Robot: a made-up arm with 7 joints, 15 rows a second.
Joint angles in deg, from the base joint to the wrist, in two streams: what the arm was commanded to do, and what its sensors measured. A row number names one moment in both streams.
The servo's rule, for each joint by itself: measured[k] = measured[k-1] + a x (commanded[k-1-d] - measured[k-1]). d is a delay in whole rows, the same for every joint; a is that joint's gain. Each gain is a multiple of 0.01, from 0.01 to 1. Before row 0 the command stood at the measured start. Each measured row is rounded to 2 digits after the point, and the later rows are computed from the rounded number. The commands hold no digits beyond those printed.
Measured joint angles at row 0:
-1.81 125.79 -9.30 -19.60 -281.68 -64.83 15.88
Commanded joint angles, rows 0 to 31:
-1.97 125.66 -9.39 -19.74 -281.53 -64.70 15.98
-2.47 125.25 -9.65 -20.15 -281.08 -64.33 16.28
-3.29 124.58 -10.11 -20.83 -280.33 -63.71 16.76
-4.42 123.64 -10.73 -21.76 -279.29 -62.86 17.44
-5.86 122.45 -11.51 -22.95 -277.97 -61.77 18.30
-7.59 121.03 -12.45 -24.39 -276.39 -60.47 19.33
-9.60 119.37 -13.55 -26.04 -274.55 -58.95 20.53
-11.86 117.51 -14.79 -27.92 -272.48 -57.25 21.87
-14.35 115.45 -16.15 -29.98 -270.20 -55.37 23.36
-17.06 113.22 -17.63 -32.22 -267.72 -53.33 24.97
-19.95 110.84 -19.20 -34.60 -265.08 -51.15 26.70
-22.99 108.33 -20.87 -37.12 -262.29 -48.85 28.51
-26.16 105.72 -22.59 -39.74 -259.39 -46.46 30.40
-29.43 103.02 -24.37 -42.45 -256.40 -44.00 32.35
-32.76 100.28 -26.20 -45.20 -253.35 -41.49 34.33
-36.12 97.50 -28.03 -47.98 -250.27 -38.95 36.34
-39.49 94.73 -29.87 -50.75 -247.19 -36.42 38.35
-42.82 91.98 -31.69 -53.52 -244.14 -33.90 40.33
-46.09 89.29 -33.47 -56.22 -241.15 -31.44 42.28
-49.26 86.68 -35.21 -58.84 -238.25 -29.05 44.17
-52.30 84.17 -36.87 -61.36 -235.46 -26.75 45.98
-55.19 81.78 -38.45 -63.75 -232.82 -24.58 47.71
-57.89 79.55 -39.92 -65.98 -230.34 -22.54 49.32
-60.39 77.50 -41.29 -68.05 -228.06 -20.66 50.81
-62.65 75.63 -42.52 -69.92 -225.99 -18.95 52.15
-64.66 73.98 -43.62 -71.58 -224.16 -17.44 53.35
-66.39 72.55 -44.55 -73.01 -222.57 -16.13 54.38
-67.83 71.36 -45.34 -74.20 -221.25 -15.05 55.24
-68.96 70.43 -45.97 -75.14 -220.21 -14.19 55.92
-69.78 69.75 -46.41 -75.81 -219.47 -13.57 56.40
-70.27 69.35 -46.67 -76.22 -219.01 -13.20 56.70
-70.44 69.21 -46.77 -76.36 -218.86 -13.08 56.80
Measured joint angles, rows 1 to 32:
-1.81 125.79 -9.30 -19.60 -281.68 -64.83 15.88
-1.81 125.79 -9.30 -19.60 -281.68 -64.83 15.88
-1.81 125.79 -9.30 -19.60 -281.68 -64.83 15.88
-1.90 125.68 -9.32 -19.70 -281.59 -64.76 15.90
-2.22 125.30 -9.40 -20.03 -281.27 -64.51 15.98
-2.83 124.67 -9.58 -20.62 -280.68 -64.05 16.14
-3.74 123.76 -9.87 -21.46 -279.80 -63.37 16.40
-4.95 122.61 -10.28 -22.56 -278.65 -62.46 16.78
-6.45 121.22 -10.82 -23.91 -277.23 -61.33 17.29
-8.25 119.59 -11.50 -25.49 -275.54 -59.97 17.94
-10.31 117.76 -12.32 -27.29 -273.61 -58.42 18.73
-12.61 115.73 -13.28 -29.28 -271.46 -56.68 19.66
-15.15 113.52 -14.37 -31.46 -269.10 -54.77 20.72
-17.89 111.16 -15.58 -33.78 -266.57 -52.71 21.92
-20.80 108.67 -16.90 -36.25 -263.87 -50.51 23.24
-23.86 106.07 -18.32 -38.83 -261.05 -48.20 24.67
-27.03 103.39 -19.83 -41.51 -258.12 -45.81 26.21
-30.30 100.65 -21.42 -44.24 -255.11 -43.35 27.83
-33.62 97.88 -23.07 -47.01 -252.06 -40.84 29.53
-36.97 95.11 -24.77 -49.78 -248.99 -38.32 31.29
-40.30 92.36 -26.50 -52.55 -245.93 -35.80 33.10
-43.60 89.66 -28.24 -55.27 -242.92 -33.31 34.94
-46.83 87.04 -29.98 -57.91 -239.98 -30.88 36.79
-49.95 84.51 -31.70 -60.46 -237.13 -28.53 38.63
-52.94 82.11 -33.39 -62.89 -234.41 -26.28 40.45
-55.76 79.86 -35.02 -65.18 -231.85 -24.15 42.22
-58.40 77.78 -36.59 -67.30 -229.46 -22.16 43.94
-60.82 75.89 -38.07 -69.24 -227.27 -20.33 45.58
-63.01 74.21 -39.46 -70.97 -225.31 -18.68 47.13
-64.94 72.75 -40.73 -72.48 -223.58 -17.23 48.58
-66.59 71.53 -41.88 -73.75 -222.11 -15.99 49.91
-67.94 70.56 -42.90 -74.78 -220.91 -14.96 51.11
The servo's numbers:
d 3
a 0.57 0.88 0.25 0.74 0.63 0.57 0.20

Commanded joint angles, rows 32 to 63:
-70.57 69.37 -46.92 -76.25 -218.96 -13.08 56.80
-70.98 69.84 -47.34 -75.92 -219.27 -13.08 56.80
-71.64 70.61 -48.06 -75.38 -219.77 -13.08 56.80
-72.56 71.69 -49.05 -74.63 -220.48 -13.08 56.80
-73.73 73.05 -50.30 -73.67 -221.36 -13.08 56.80
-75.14 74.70 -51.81 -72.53 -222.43 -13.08 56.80
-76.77 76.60 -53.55 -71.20 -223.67 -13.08 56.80
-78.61 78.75 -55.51 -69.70 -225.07 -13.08 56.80
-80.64 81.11 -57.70 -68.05 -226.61 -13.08 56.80
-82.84 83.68 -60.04 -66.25 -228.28 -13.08 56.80
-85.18 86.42 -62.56 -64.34 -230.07 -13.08 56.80
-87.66 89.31 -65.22 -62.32 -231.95 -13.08 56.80
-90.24 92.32 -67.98 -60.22 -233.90 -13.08 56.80
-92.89 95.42 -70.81 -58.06 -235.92 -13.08 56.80
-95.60 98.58 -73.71 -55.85 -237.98 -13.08 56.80
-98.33 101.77 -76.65 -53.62 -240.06 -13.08 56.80
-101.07 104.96 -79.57 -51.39 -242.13 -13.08 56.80
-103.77 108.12 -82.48 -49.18 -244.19 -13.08 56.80
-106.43 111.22 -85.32 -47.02 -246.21 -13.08 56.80
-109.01 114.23 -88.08 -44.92 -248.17 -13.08 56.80
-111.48 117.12 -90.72 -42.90 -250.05 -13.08 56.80
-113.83 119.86 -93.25 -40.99 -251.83 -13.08 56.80
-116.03 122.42 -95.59 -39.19 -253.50 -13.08 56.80
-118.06 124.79 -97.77 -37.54 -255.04 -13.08 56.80
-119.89 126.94 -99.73 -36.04 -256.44 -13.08 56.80
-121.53 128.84 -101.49 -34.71 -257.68 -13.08 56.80
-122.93 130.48 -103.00 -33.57 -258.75 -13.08 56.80
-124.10 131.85 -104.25 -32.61 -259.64 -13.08 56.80
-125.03 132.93 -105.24 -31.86 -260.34 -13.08 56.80
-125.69 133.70 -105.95 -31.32 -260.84 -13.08 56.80
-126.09 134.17 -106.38 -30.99 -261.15 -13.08 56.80
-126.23 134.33 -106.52 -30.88 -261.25 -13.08 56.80
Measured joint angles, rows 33 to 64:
-68.99 69.85 -43.78 -75.54 -220.00 -14.17 52.17
-69.72 69.41 -44.50 -76.04 -219.38 -13.62 53.08
-70.13 69.23 -45.07 -76.28 -219.05 -13.31 53.82
-70.38 69.35 -45.53 -76.26 -218.99 -13.18 54.42
-70.72 69.78 -45.98 -76.01 -219.17 -13.12 54.90
-71.24 70.51 -46.50 -75.54 -219.55 -13.10 55.28
-71.99 71.55 -47.14 -74.87 -220.14 -13.09 55.58
-72.98 72.87 -47.93 -73.98 -220.91 -13.08 55.82
-74.21 74.48 -48.90 -72.91 -221.87 -13.08 56.02
-75.67 76.35 -50.06 -71.64 -223.00 -13.08 56.18
-77.35 78.46 -51.42 -70.20 -224.30 -13.08 56.30
-79.23 80.79 -52.99 -68.61 -225.76 -13.08 56.40
-81.29 83.33 -54.75 -66.86 -227.35 -13.08 56.48
-83.51 86.05 -56.70 -65.00 -229.06 -13.08 56.54
-85.88 88.92 -58.83 -63.02 -230.88 -13.08 56.59
-88.37 91.91 -61.12 -60.95 -232.78 -13.08 56.63
-90.95 95.00 -63.54 -58.81 -234.76 -13.08 56.66
-93.60 98.15 -66.08 -56.62 -236.79 -13.08 56.69
-96.30 101.34 -68.72 -54.40 -238.85 -13.08 56.71
-99.02 104.53 -71.43 -52.17 -240.92 -13.08 56.73
-101.73 107.69 -74.19 -49.96 -242.98 -13.08 56.74
-104.41 110.80 -76.97 -47.78 -245.01 -13.08 56.75
-107.03 113.82 -79.75 -45.66 -247.00 -13.08 56.76
-109.57 116.72 -82.49 -43.62 -248.92 -13.08 56.77
-112.00 119.48 -85.18 -41.67 -250.75 -13.08 56.78
-114.30 122.07 -87.78 -39.83 -252.48 -13.08 56.78
-116.44 124.46 -90.28 -38.14 -254.09 -13.08 56.78
-118.41 126.64 -92.64 -36.59 -255.57 -13.08 56.78
-120.19 128.58 -94.85 -35.20 -256.90 -13.08 56.78
-121.75 130.25 -96.89 -33.99 -258.07 -13.08 56.78
-123.09 131.66 -98.73 -32.97 -259.06 -13.08 56.78
-124.20 132.78 -100.36 -32.15 -259.87 -13.08 56.78

